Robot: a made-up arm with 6 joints.
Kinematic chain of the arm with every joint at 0, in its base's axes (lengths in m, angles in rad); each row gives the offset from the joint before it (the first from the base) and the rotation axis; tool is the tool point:
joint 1: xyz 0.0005 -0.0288 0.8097 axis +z
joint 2: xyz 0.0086 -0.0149 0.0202 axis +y
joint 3: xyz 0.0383 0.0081 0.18 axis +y
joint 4: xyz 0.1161 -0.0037 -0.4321 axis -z
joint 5: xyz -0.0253 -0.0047 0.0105 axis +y
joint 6: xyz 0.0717 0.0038 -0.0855 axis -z
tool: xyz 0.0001 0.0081 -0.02
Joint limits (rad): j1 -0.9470..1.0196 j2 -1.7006..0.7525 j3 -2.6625..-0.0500 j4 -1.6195..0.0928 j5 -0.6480..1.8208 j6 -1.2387..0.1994
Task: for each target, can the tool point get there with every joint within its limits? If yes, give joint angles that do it. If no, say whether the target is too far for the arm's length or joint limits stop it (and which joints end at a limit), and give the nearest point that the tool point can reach.
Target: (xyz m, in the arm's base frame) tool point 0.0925 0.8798 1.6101
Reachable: no: too far | nearest point 0.2348 0.4452 1.3266 | short by 0.538 m
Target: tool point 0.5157 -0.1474 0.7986
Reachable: yes | joints -0.0573 -0.0754 -0.9616 -1.0635 1.1600 -0.1132
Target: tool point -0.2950 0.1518 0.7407
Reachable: no: joint limits stop it (at a limit: joint 2, joint 3, joint 5, joint 6) | nearest point -0.1417 0.0581 0.5971 | short by 0.230 m
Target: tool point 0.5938 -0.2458 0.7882
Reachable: yes | joints -0.3019 0.4344 -1.5363 -0.4484 0.8141 -0.8046
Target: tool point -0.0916 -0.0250 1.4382
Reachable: yes | joints -0.2510 -1.2743 -1.7107 -0.1202 1.1669 -1.0886
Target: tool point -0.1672 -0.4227 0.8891
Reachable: no: joint limits stop it (at a limit: joint 2, joint 3, joint 5, joint 6) | nearest point -0.2404 -0.5947 0.9962 | short by 0.215 m
